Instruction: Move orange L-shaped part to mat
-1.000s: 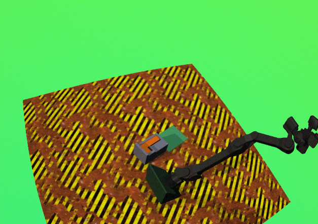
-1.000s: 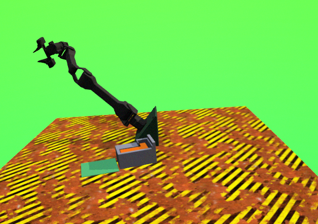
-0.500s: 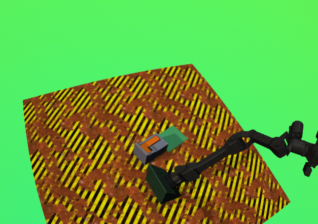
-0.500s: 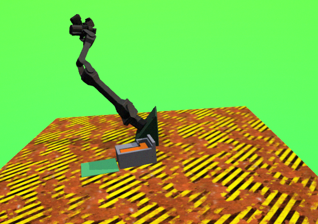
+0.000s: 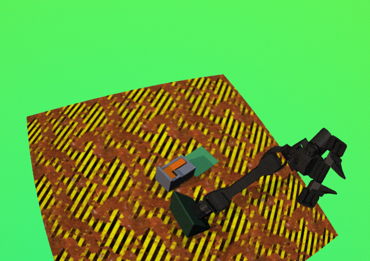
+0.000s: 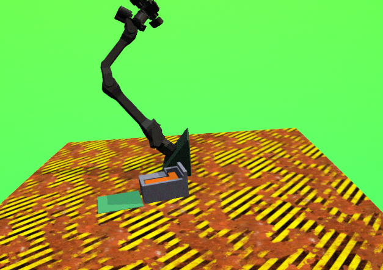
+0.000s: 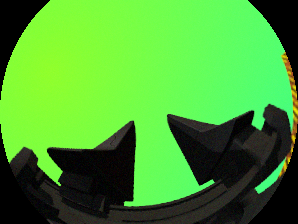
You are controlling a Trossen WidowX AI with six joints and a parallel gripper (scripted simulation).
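My gripper tip is 58 cm short of the orange L-shaped part, 3 cm to the right of it and 65 cm above it. The rest, counted from my gripper tip: green mat 61 cm ahead, 13 cm to the right, 72 cm below.
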